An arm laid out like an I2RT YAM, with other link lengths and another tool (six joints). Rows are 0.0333 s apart.
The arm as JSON. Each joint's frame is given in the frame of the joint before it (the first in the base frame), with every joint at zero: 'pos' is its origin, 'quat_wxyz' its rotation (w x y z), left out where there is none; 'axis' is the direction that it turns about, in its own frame. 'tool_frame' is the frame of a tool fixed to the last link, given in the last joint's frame.
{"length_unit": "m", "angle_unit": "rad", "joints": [
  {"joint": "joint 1", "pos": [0.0, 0.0, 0.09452], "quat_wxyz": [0.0, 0.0, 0.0, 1.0], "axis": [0.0, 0.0, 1.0]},
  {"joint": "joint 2", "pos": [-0.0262, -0.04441, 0.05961], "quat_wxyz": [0.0, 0.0, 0.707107, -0.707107], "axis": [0.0, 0.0, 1.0]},
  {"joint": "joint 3", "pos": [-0.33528, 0.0, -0.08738], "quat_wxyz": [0.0, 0.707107, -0.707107, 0.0], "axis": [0.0, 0.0, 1.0]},
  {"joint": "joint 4", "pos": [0.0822, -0.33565, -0.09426], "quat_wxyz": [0.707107, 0.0, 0.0, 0.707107], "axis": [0.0, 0.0, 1.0]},
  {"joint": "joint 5", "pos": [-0.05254, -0.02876, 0.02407], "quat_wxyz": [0.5, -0.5, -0.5, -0.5], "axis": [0.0, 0.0, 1.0]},
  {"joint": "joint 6", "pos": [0.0, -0.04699, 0.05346], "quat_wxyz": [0.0, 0.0, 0.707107, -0.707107], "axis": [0.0, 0.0, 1.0]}
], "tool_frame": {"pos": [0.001, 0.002, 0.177], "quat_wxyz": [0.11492, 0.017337, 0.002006, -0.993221]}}
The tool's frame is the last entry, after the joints.
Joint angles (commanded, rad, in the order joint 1, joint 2, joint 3, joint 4, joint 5, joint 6), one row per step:
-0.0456 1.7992 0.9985 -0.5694 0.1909 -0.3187
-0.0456 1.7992 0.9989 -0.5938 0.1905 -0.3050
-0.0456 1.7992 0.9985 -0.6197 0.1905 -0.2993
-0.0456 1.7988 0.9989 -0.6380 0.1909 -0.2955
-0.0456 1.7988 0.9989 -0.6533 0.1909 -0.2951
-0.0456 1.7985 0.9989 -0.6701 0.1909 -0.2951
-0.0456 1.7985 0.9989 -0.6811 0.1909 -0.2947
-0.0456 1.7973 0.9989 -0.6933 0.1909 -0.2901
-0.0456 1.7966 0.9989 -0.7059 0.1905 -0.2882
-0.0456 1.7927 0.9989 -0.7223 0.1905 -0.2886
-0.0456 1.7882 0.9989 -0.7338 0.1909 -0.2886
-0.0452 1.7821 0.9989 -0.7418 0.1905 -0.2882
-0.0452 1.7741 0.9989 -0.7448 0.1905 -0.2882
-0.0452 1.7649 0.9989 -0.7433 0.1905 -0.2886
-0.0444 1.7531 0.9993 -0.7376 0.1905 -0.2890
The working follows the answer.
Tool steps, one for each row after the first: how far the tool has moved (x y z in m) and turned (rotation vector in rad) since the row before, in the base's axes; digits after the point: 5 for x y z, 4 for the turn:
-0.00643 0.00036 -0.00057 0.0039 0.0212 -0.0131
-0.00723 0.00032 -0.00068 0.0021 0.0252 -0.0055
-0.00476 0.00012 0.00001 0.0009 0.0168 -0.0038
-0.00418 0.00019 -0.00017 0.0007 0.0152 -0.0004
-0.00455 0.00021 0.00000 0.0008 0.0165 0.0000
-0.00301 0.00014 -0.00003 0.0005 0.0109 -0.0004
-0.00317 0.00014 0.00044 0.0008 0.0101 -0.0045
-0.00335 0.00024 0.00028 0.0011 0.0115 -0.0018
-0.00398 0.00018 0.00152 0.0005 0.0126 0.0004
-0.00258 0.00003 0.00173 -0.0001 0.0070 0.0000
-0.00140 0.00030 0.00224 0.0005 0.0018 0.0000
0.00016 -0.00001 0.00288 -0.0002 -0.0050 0.0000
0.00151 -0.00007 0.00327 -0.0005 -0.0106 0.0004
0.00313 0.00017 0.00433 -0.0008 -0.0178 0.0012

Tool pose at each row, in the base's axes (x y z in m, rotation vector in rad; rounded; the steps above come from the unrounded poses):
0.42546 -0.03316 0.02509 2.1932 -2.1494 0.4655
0.41903 -0.03280 0.02452 2.1745 -2.1546 0.4357
0.41180 -0.03248 0.02384 2.1626 -2.1486 0.4037
0.40703 -0.03236 0.02384 2.1543 -2.1443 0.3831
0.40285 -0.03217 0.02367 2.1500 -2.1372 0.3647
0.39830 -0.03196 0.02367 2.1458 -2.1290 0.3451
0.39529 -0.03182 0.02364 2.1425 -2.1240 0.3320
0.39212 -0.03169 0.02408 2.1350 -2.1236 0.3193
0.38877 -0.03145 0.02436 2.1301 -2.1199 0.3050
0.38479 -0.03127 0.02588 2.1271 -2.1130 0.2903
0.38222 -0.03124 0.02761 2.1249 -2.1092 0.2825
0.38081 -0.03093 0.02985 2.1246 -2.1085 0.2800
0.38098 -0.03094 0.03272 2.1260 -2.1111 0.2858
0.38249 -0.03101 0.03599 2.1294 -2.1161 0.2983
0.38561 -0.03084 0.04032 2.1356 -2.1240 0.3194

